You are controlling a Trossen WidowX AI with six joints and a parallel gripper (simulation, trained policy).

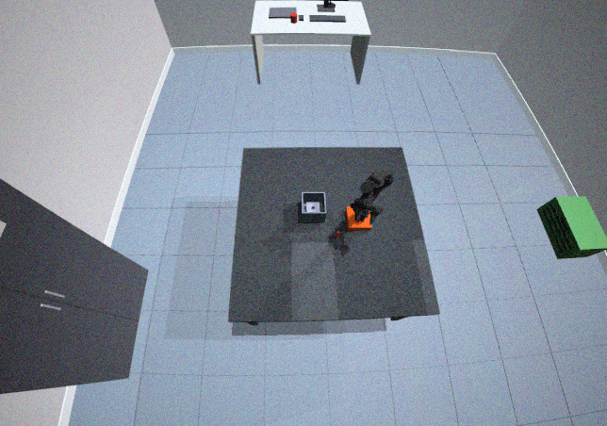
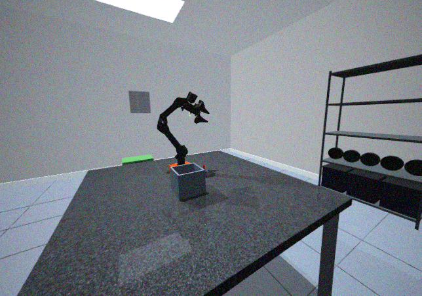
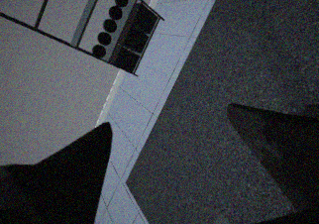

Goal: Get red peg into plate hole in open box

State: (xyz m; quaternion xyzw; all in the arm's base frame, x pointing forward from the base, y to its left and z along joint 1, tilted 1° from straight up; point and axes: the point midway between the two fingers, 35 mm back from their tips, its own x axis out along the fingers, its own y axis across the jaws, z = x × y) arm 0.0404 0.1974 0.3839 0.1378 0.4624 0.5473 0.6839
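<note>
Now: gripper tip 390 mm above the red peg, 100 mm short of it and 70 mm to the left of it. Also, from my gripper tip: plate 380 mm below, 290 mm ahead, 230 mm to the right.
</note>
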